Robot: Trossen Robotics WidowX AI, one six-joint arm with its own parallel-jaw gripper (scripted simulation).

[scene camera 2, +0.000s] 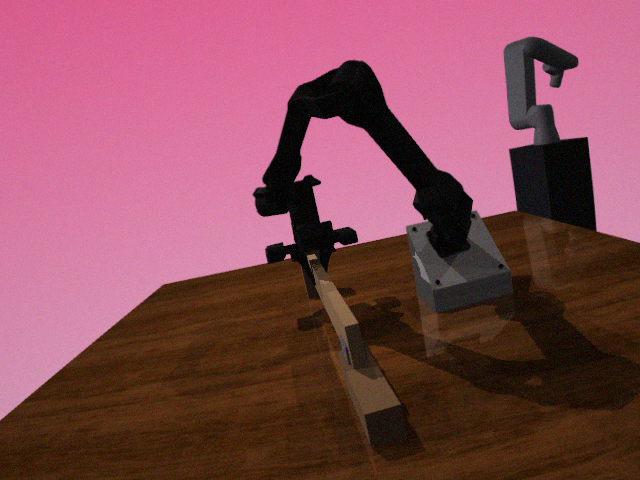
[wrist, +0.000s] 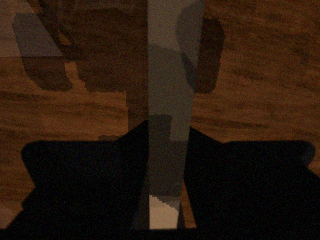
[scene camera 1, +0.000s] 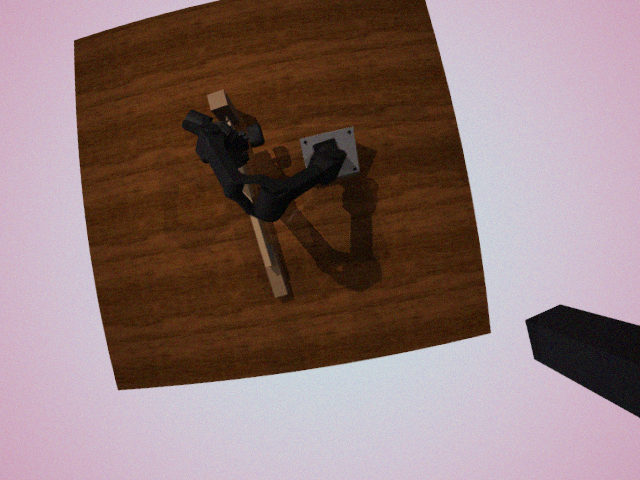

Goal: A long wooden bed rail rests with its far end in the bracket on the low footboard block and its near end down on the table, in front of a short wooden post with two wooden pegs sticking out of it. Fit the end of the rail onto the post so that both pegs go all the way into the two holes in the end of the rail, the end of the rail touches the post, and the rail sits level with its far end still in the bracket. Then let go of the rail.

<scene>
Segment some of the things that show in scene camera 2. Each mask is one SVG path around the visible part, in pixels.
My gripper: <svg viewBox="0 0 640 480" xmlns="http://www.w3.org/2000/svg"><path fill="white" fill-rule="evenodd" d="M317 208L302 213L290 214L295 244L284 246L283 242L269 245L265 249L268 264L283 261L286 255L290 254L292 262L297 261L303 267L314 286L316 286L315 279L305 253L318 249L320 263L327 273L330 256L333 252L336 252L334 243L339 242L345 246L358 242L356 231L349 226L333 230L331 221L320 223Z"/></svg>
A wooden bed rail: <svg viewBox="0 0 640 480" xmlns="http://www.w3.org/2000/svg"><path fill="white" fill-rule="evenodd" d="M308 255L307 259L315 279L316 290L339 339L339 334L341 334L348 347L351 359L350 364L353 370L367 367L359 322L350 311L316 255Z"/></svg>
</scene>
